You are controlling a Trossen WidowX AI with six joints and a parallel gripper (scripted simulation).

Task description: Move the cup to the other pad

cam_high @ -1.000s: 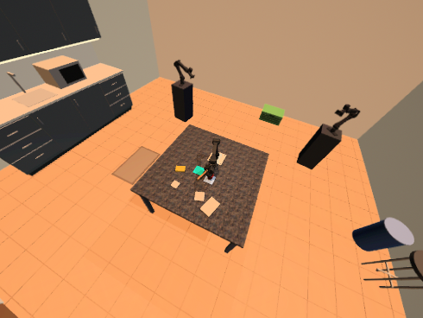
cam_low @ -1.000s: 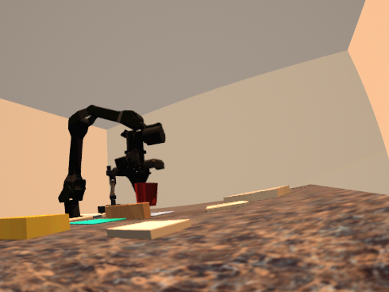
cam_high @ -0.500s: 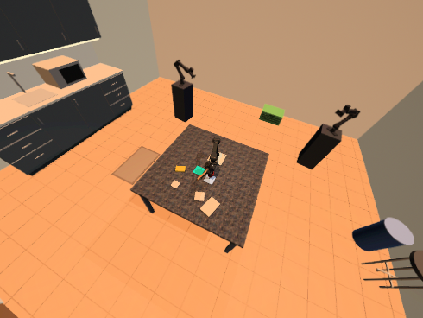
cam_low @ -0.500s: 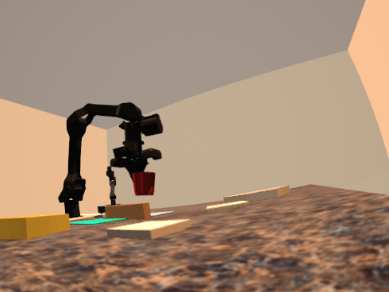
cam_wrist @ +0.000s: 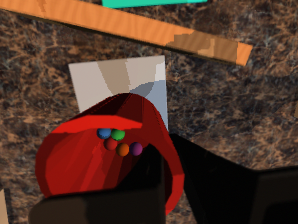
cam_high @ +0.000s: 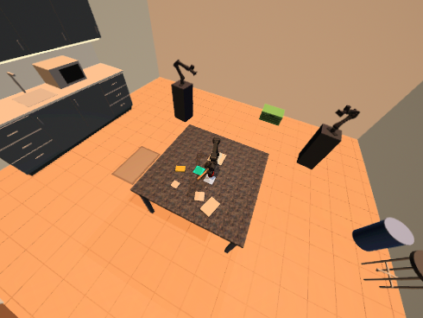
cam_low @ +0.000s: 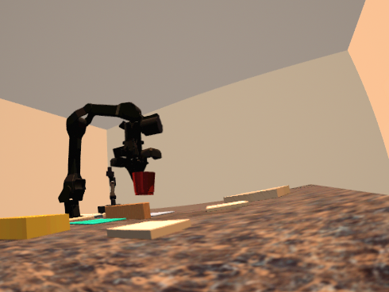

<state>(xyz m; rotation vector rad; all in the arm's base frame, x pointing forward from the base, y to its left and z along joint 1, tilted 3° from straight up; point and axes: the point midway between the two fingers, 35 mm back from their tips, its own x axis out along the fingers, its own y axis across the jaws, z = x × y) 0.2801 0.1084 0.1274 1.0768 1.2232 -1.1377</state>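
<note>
My gripper tip is 170 mm to the left of the teal pad, 110 mm above it and 10 mm short of it. The rest, counted from my gripper tip: red cup: 30 mm ahead; then orange-brown wooden bar: 90 mm below, 80 mm to the right, 20 mm ahead; then pale grey pad: 110 mm below, 40 mm ahead, 10 mm to the left.
</note>
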